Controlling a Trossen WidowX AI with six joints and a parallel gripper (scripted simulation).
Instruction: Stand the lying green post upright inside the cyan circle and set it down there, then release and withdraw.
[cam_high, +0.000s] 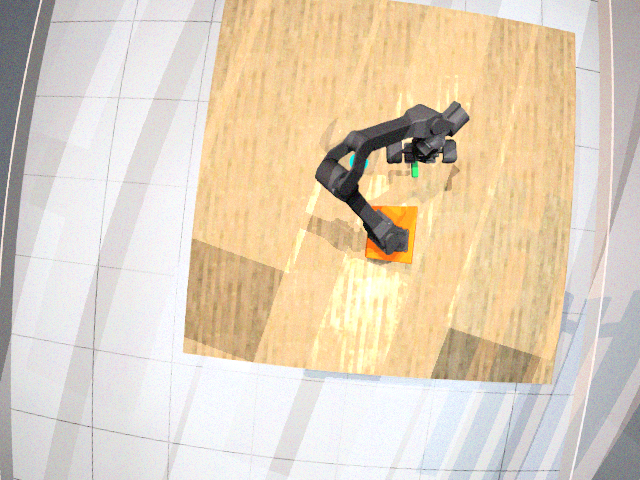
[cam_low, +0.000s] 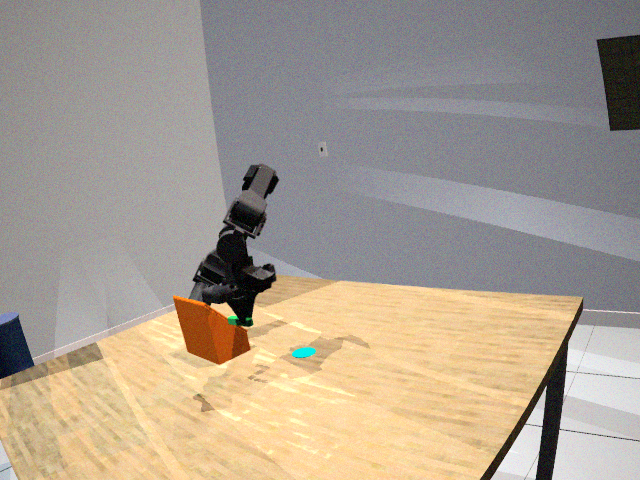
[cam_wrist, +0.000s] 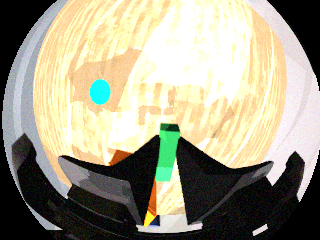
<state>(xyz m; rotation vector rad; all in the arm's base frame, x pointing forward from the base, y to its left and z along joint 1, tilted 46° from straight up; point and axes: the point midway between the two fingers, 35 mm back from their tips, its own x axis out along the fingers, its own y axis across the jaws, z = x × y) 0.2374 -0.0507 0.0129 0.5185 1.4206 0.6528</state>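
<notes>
My gripper tip is now 150 mm to the right of the cyan circle, 140 mm above it and 10 mm short of it. Round my gripper tip: green post (20 mm behind).
</notes>
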